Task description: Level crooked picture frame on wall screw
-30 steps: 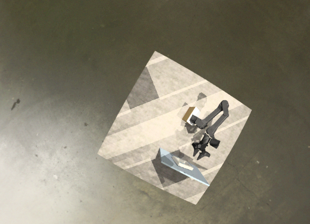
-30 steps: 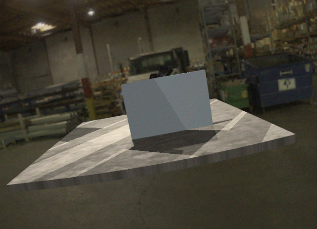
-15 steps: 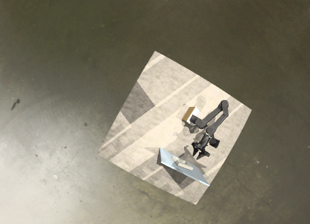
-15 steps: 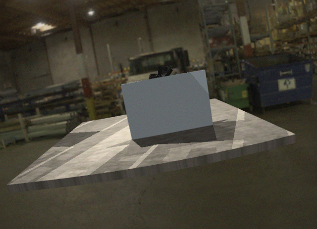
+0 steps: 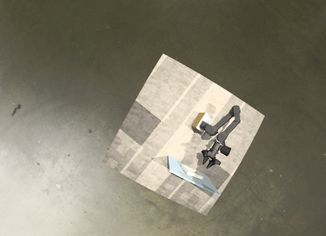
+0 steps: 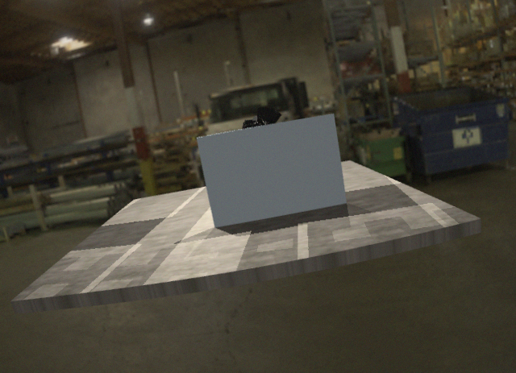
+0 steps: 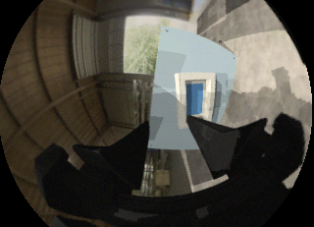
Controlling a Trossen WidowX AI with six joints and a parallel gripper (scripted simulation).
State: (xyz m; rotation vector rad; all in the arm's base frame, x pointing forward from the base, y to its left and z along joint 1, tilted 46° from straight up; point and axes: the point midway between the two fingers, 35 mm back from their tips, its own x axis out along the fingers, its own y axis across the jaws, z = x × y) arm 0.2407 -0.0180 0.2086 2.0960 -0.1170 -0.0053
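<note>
Right now my gripper tip is 130 mm short of the picture frame, 20 mm to the left of it and 110 mm above it. The rest, counted from my gripper tip: pale blue wall panel: 140 mm ahead, 10 mm to the right, 130 mm below.
</note>
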